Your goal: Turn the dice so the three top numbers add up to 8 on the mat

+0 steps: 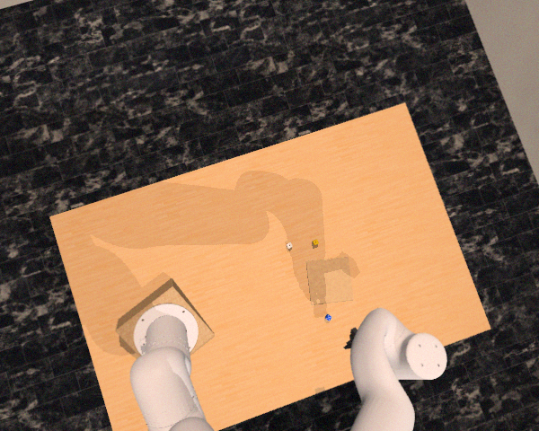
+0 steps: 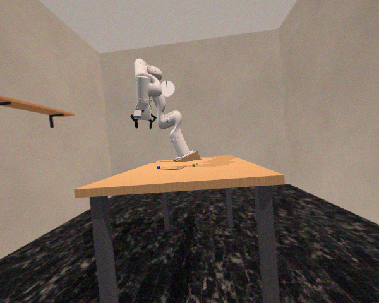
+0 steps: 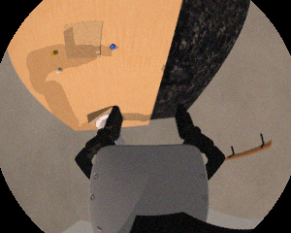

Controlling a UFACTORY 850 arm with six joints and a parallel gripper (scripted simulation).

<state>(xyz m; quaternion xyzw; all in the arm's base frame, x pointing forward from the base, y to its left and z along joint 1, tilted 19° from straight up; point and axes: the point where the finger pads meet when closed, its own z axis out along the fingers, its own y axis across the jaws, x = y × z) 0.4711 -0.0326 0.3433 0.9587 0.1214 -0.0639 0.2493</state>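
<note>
Right now my hand is 10 mm past the blue die, 80 mm to the right of it and 280 mm above it. The rest, counted from my hand: white die 90 mm behind, 330 mm to the left, 280 mm below; then tan mat 20 mm ahead, 190 mm to the left, 290 mm below; then yellow die 10 mm behind, 320 mm to the left, 280 mm below.
</note>
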